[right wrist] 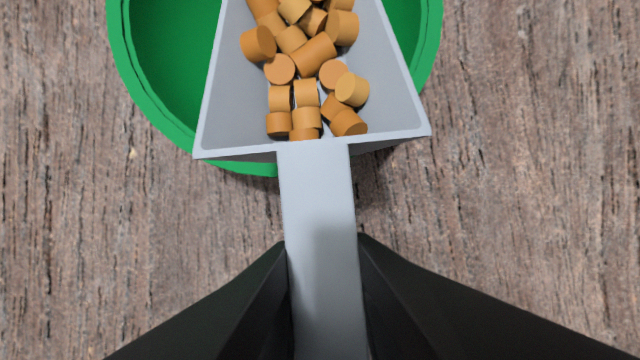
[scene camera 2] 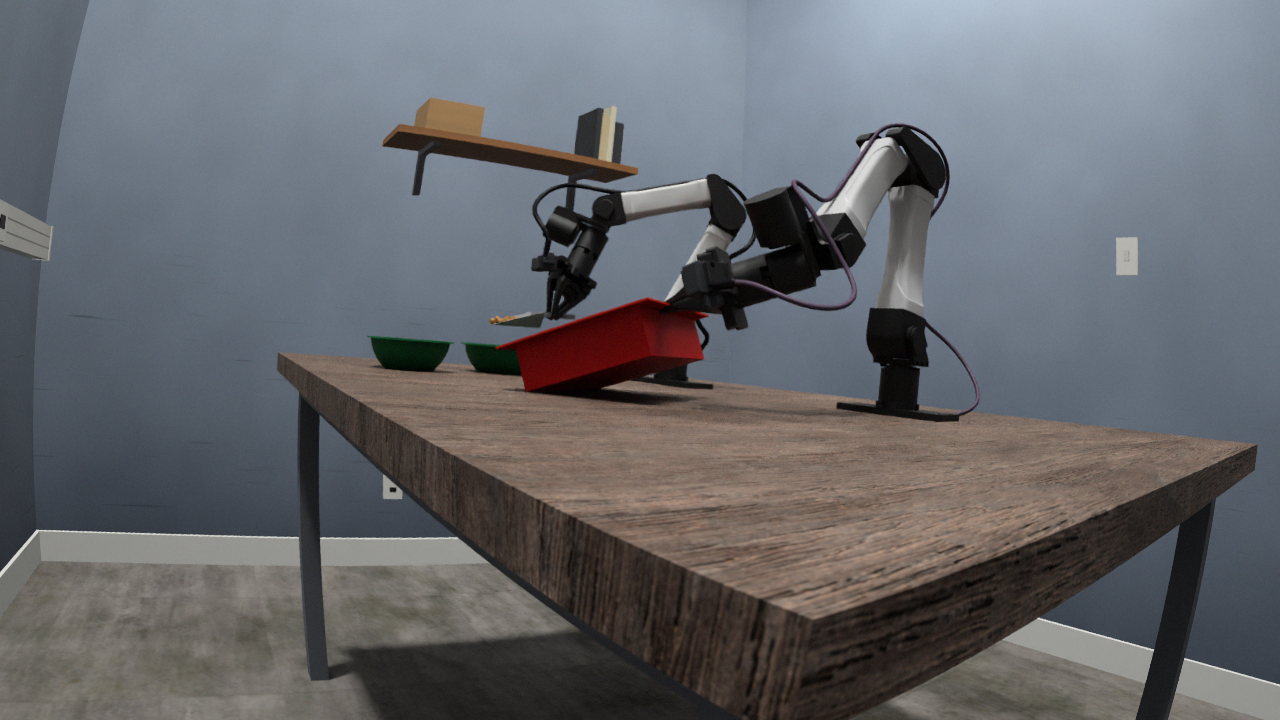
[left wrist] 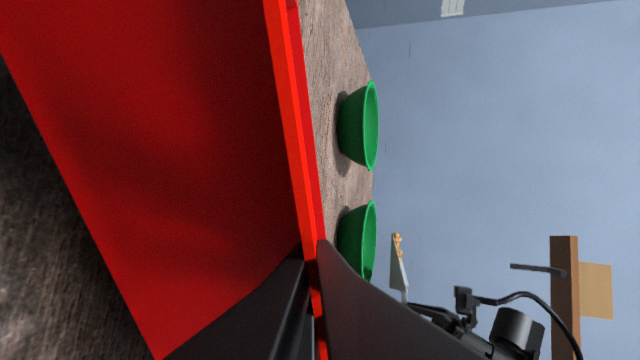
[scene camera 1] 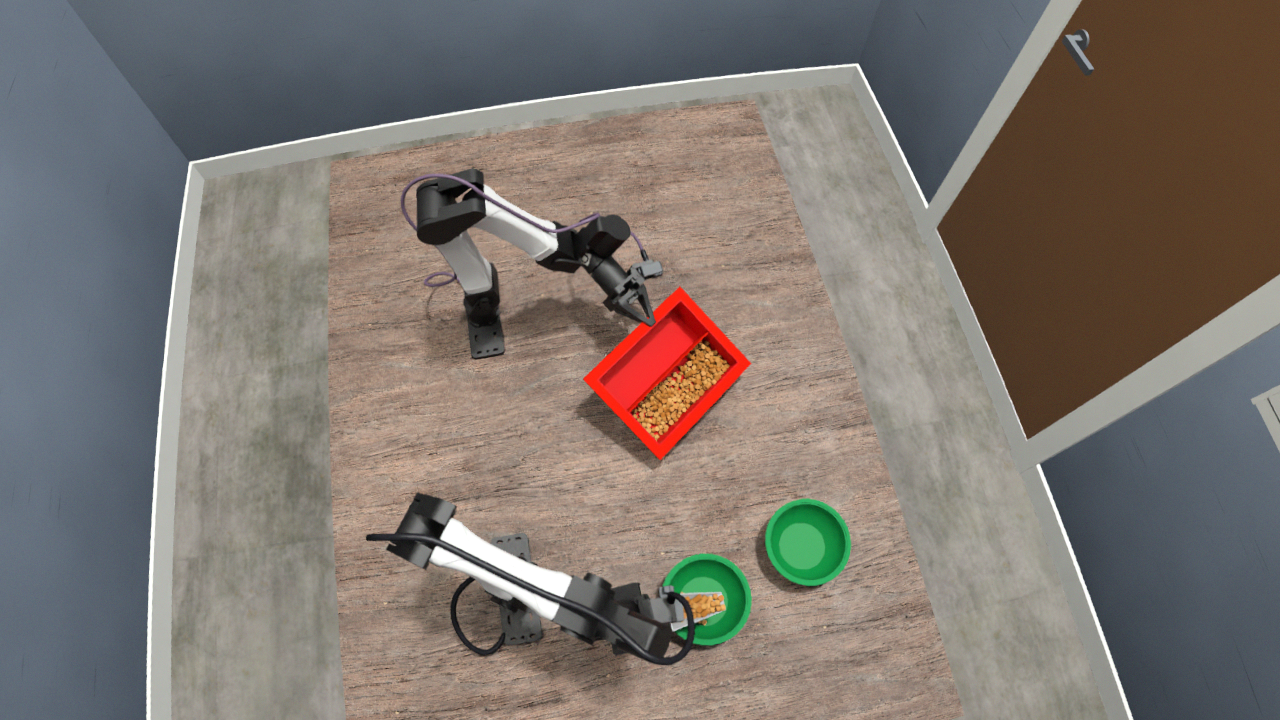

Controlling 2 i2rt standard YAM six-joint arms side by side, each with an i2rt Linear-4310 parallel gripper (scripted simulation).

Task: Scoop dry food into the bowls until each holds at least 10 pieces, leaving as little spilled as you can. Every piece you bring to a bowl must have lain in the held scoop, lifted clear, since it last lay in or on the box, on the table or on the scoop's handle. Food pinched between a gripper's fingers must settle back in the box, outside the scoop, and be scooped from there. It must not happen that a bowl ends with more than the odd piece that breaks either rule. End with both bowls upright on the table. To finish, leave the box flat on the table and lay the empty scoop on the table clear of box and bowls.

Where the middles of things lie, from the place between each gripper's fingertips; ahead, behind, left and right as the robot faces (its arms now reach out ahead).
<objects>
My left gripper [scene camera 1: 653, 325] is now 2 cm short of the red box [scene camera 2: 634, 340], 9 cm to the left of it and 5 cm above it. Round my left hand: grey scoop [right wrist: 319, 223]: 6 cm behind, 54 cm to the right, 1 cm below.
Right now the grey scoop is 5 cm ahead of my right hand [scene camera 2: 551, 319] and 1 cm below it. Also, from my right hand: red box: 45 cm to the left, 13 cm ahead, 5 cm below.
</objects>
